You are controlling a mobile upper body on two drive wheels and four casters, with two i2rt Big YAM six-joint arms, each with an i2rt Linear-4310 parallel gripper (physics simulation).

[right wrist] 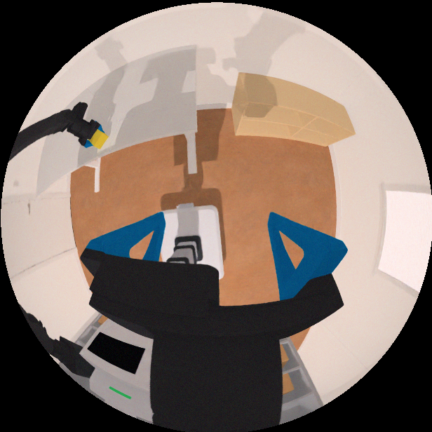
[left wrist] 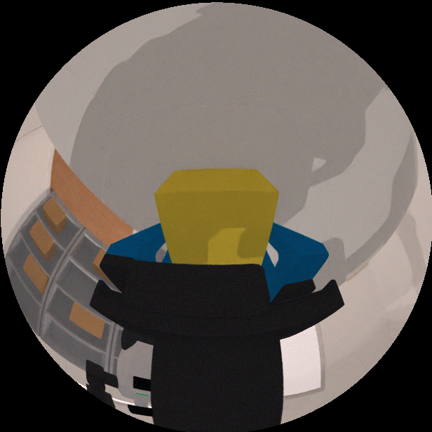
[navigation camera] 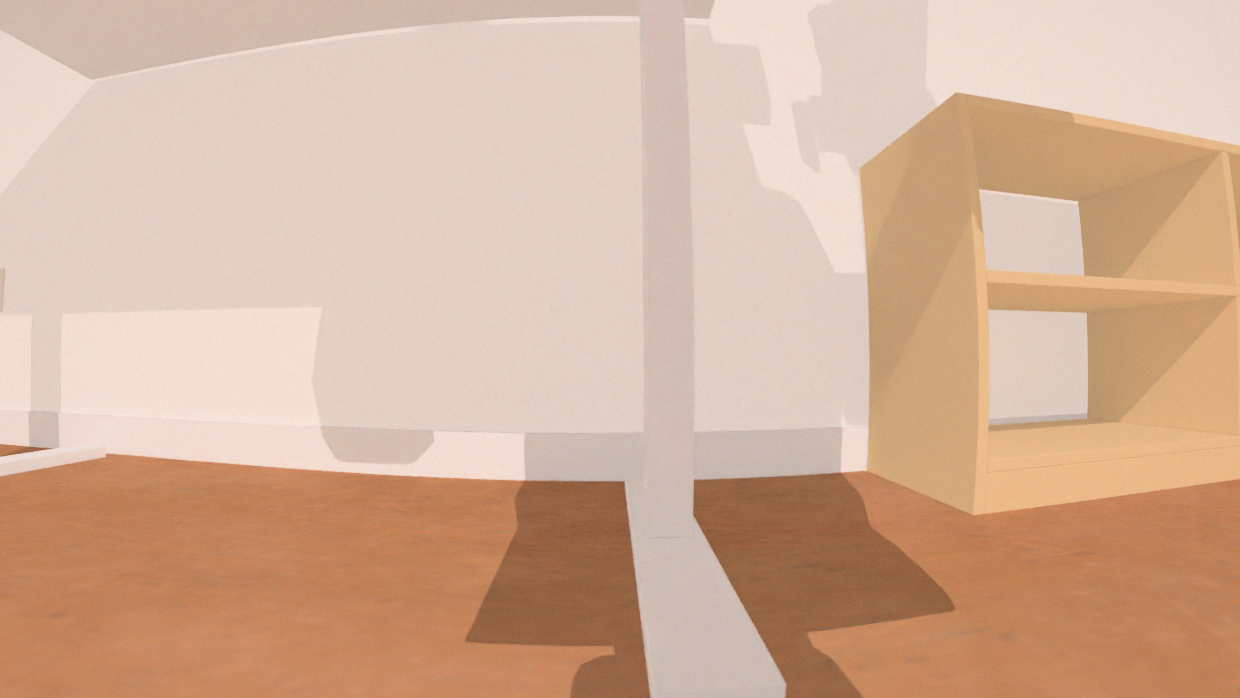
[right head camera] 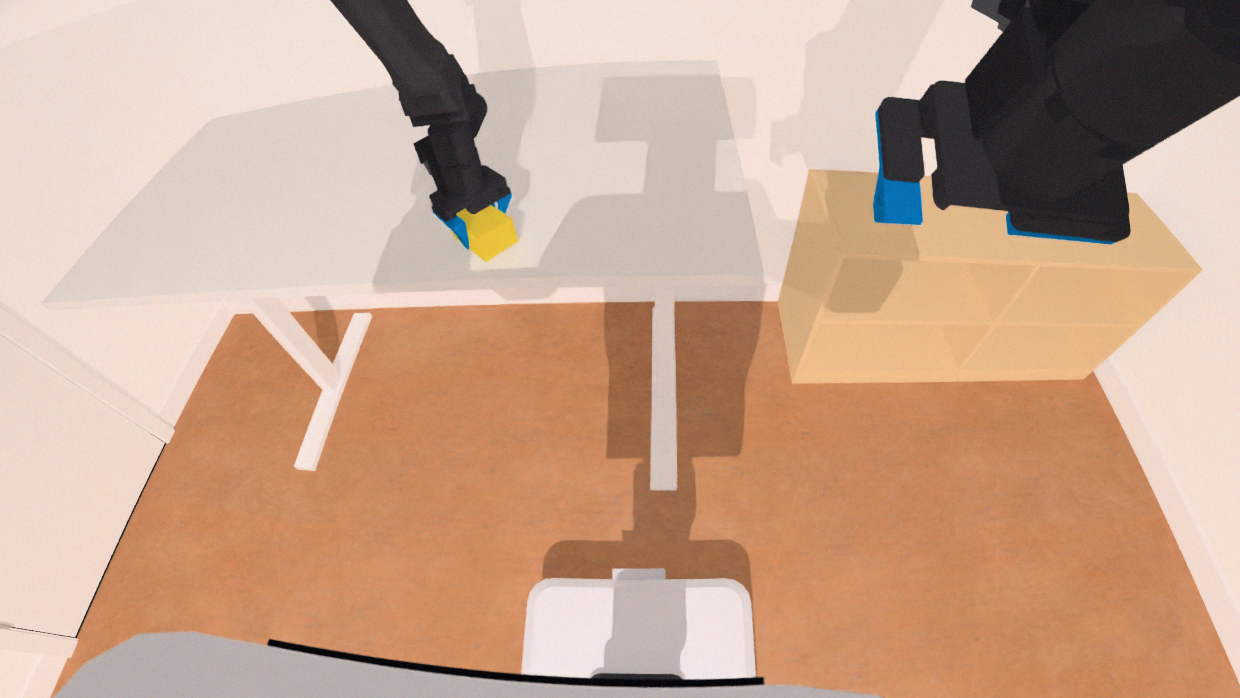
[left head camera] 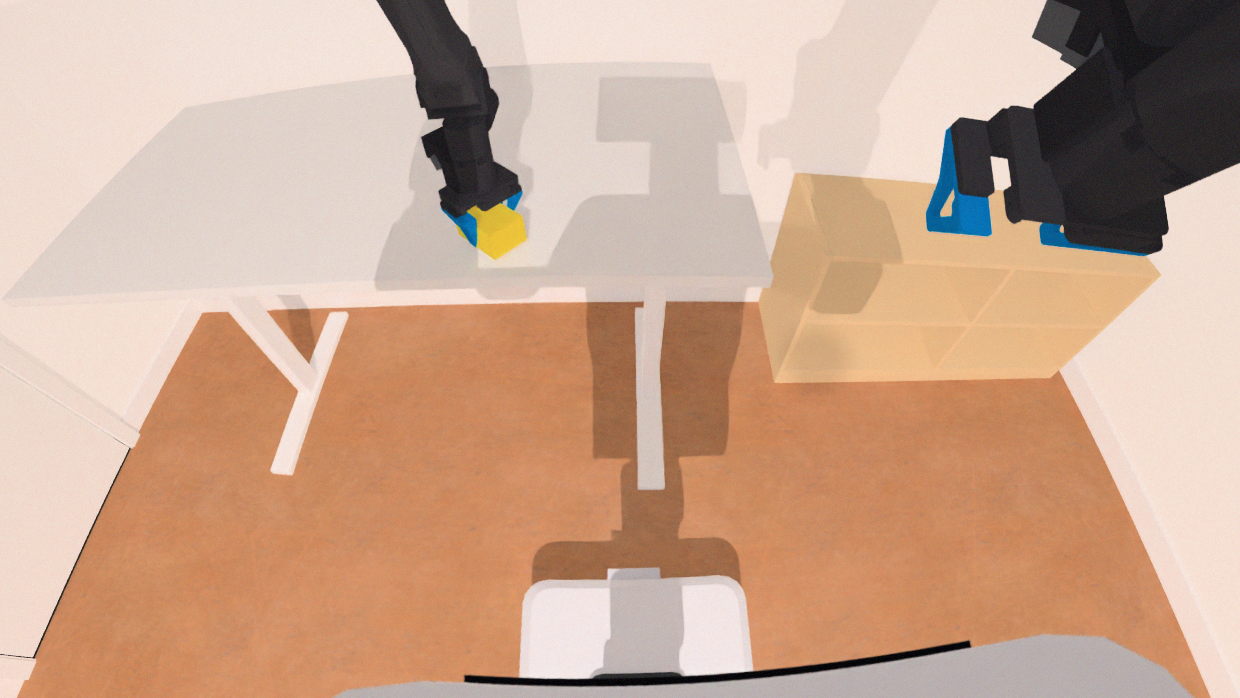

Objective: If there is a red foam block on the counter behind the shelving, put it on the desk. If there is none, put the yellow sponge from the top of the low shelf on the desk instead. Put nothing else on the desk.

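Frame: origin at the left arm's base, x ahead, y left, z up, level; millimetres.
Seen in the pictures: right gripper, fingertip midpoint: [right head camera: 944, 218] [left head camera: 986, 229].
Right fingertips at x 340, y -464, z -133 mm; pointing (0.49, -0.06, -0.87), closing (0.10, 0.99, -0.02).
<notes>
A point is followed by its place in that frame.
The yellow sponge [left head camera: 500, 234] {x 650, y -31, z -411 mm} [right head camera: 491, 235] {x 652, y -33, z -411 mm} [left wrist: 216, 215] [right wrist: 99, 140] is a block between the blue fingers of my left gripper [left head camera: 494, 221] {x 696, y 0, z -451 mm} [right head camera: 485, 222] {x 696, y 0, z -451 mm} [left wrist: 216, 218], which is shut on it. They are over the front part of the grey-white desk [left head camera: 260, 190] {x 899, y 535, z -460 mm} [right head camera: 277, 190] {x 925, y 540, z -460 mm} [left wrist: 225, 60]; I cannot tell whether the sponge touches the top. My right gripper [left head camera: 1010, 234] {x 340, y -464, z -133 mm} [right head camera: 963, 225] {x 340, y -464, z -133 mm} [right wrist: 216, 217] is open and empty, in the air. The low wooden shelf [left head camera: 787, 294] {x 1151, y -741, z -1111 mm} [right head camera: 802, 294] {x 1156, y -741, z -1122 mm} [right wrist: 305, 97] [navigation camera: 919, 303] {x 1170, y -741, z -1098 mm} stands right of the desk. No red foam block or counter shows.
A white desk leg [left head camera: 650, 398] [right head camera: 663, 398] [navigation camera: 668, 260] {x 947, y -294, z -1083 mm} stands on the brown floor ahead of my white base [left head camera: 555, 632] {x 196, y -45, z -1150 mm} [right head camera: 555, 632] {x 191, y -40, z -1150 mm}. Grey shelving in the left wrist view holds several brown boxes, one box [left wrist: 87, 320] low at the left. Walls stand behind the desk and shelf.
</notes>
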